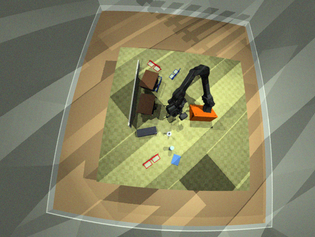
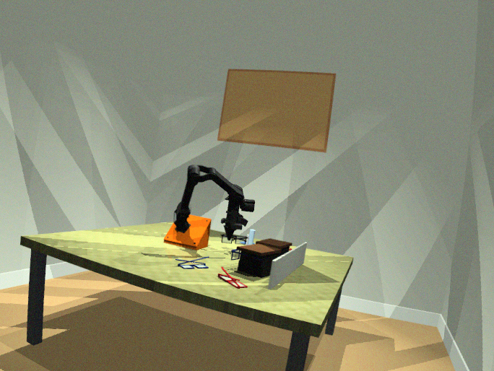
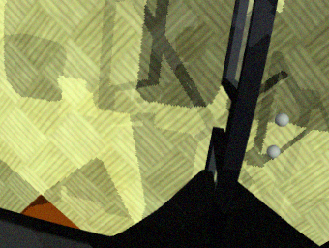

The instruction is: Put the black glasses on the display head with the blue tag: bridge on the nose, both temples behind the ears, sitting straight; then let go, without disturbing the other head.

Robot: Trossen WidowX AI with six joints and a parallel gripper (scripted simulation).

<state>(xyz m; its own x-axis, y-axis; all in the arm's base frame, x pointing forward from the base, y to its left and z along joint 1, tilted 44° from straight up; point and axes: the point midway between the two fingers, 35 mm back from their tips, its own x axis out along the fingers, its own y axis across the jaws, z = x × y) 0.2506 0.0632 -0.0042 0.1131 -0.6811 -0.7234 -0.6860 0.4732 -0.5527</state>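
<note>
Now: the white post 2 cm ahead of my gripper tip, 18 cm to the left of it and 4 cm below it. The rest, counted from my gripper tip: black case 21 cm ahead, 19 cm to the left, 5 cm below; white panel 37 cm ahead, 12 cm to the right, 1 cm below; blue card 6 cm behind, 38 cm to the left, 6 cm below.
</note>
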